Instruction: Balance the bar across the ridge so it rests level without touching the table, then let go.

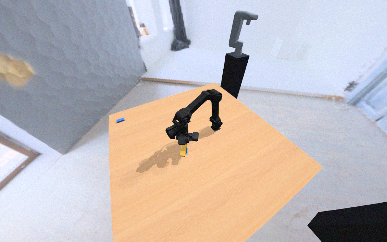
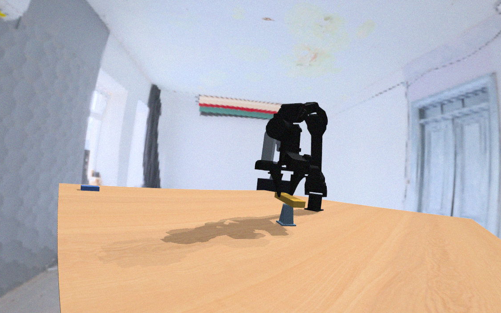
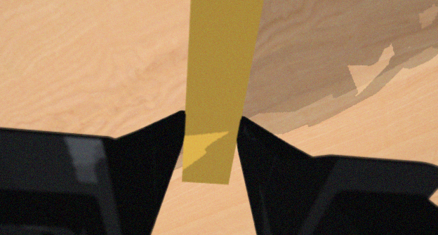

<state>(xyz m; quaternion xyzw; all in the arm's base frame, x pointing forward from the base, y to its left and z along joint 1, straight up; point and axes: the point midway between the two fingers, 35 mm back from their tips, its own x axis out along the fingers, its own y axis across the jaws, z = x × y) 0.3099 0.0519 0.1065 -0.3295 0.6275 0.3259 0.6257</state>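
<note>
My gripper tip is now 20 mm short of the yellow bar and 20 mm to the right of it. Round my gripper tip: small blue block 430 mm ahead, 550 mm to the right, 60 mm below.
</note>
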